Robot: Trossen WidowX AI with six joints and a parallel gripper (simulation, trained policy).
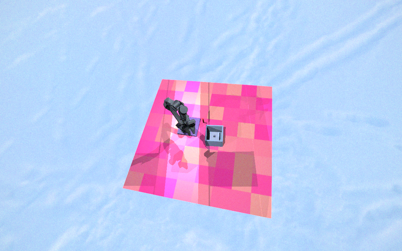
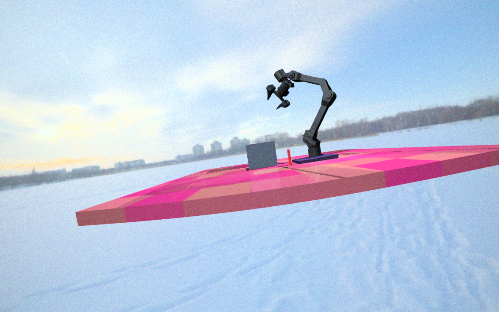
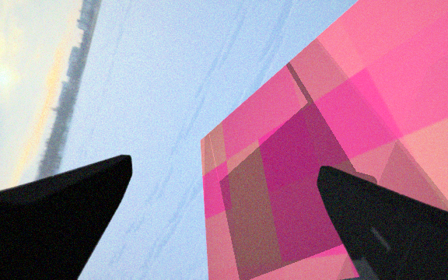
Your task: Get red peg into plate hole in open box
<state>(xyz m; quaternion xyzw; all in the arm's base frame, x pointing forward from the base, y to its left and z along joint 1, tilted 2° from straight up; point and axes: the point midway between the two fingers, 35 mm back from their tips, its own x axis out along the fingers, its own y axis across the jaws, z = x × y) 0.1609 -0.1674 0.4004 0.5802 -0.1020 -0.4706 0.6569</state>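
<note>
Right now the red peg is 2 cm behind my gripper tip, 31 cm to the left of it and 36 cm below it. Round my gripper tip: pale plate (13 cm ahead, 16 cm to the left, 35 cm below).
</note>
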